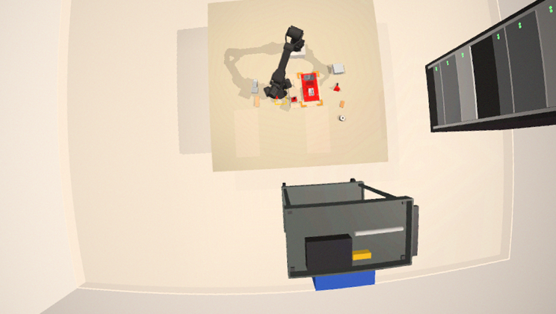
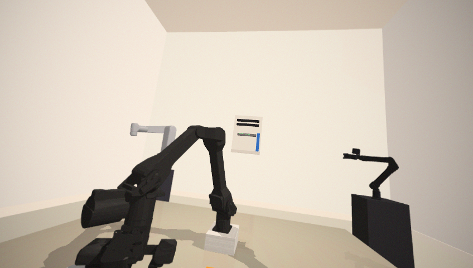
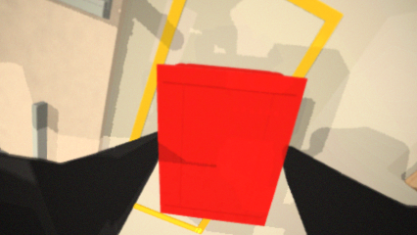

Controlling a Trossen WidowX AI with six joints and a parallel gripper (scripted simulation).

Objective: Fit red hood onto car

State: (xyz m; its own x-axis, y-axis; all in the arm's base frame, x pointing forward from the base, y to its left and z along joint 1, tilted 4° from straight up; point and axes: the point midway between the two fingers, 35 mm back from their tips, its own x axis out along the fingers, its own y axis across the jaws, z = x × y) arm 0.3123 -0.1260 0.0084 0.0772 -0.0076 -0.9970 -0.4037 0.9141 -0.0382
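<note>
My gripper tip is 210 mm to the right of the jig and 20 mm past it. Round my gripper tip: red hood: 10 mm above.
</note>
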